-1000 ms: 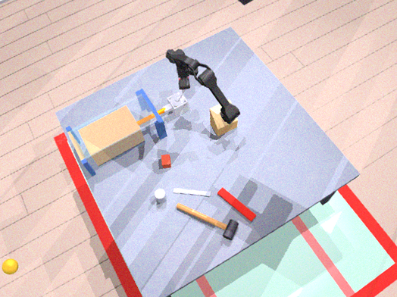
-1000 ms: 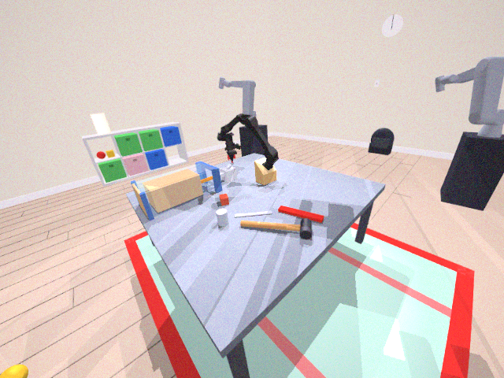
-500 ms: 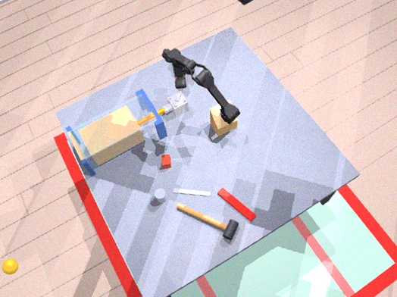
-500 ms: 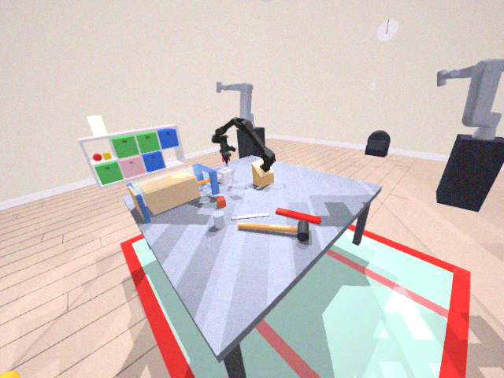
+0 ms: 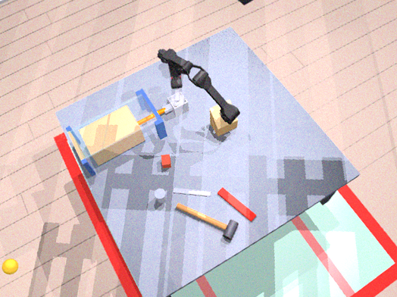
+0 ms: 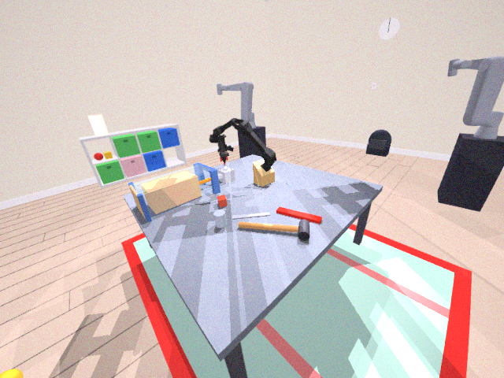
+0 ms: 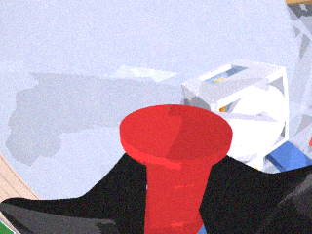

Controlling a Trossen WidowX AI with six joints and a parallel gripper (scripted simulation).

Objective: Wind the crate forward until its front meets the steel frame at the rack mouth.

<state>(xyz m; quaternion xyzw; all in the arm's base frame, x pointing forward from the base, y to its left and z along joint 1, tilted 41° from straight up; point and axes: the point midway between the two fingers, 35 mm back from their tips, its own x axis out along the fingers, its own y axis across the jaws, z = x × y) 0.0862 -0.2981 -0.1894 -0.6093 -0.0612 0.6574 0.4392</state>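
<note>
My gripper tip is now 3 cm to the right of the white crank handle, 2 cm short of it and 1 cm above it. Also, from my gripper tip: white bar 56 cm to the left, 31 cm ahead, 11 cm below; red knob 2 cm above; white winch 8 cm below, 7 cm to the left, 4 cm ahead.
</note>
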